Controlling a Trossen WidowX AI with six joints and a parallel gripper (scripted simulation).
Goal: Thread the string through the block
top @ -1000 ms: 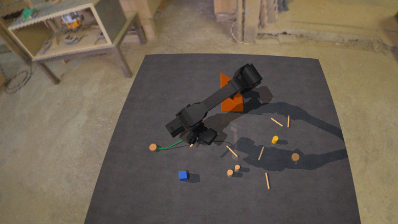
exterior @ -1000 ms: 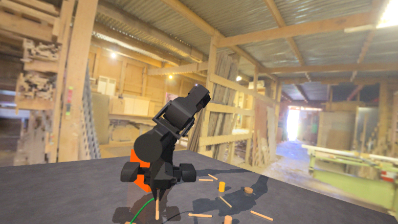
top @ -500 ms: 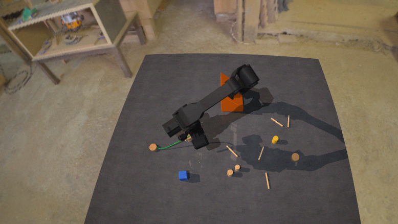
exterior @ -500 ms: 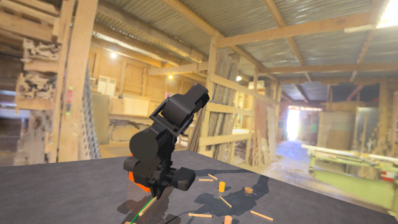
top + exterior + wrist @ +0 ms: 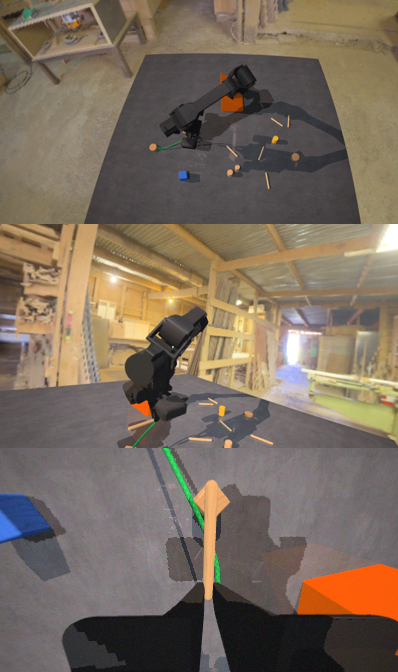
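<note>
My gripper tip is now 2 cm to the left of the thin wooden stick. The rest, counted from my gripper tip: blue cube 18 cm ahead, 4 cm to the right, 9 cm below; then wooden block 2 cm behind, 6 cm to the right, 9 cm below; then round wooden button 6 cm ahead, 24 cm to the right, 10 cm below.
</note>
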